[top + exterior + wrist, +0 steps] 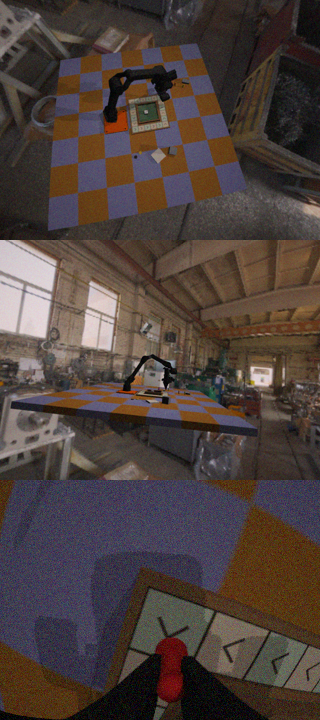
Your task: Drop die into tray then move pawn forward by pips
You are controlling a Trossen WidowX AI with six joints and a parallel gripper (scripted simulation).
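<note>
The white die is 100 mm behind my gripper tip, 140 mm to the right of it and 30 mm below it. Also, from my gripper tip: green tray (90 mm behind, 130 mm to the right, 50 mm below); red pawn (10 mm above); grey block (90 mm ahead, 410 mm to the right, 30 mm below).
</note>
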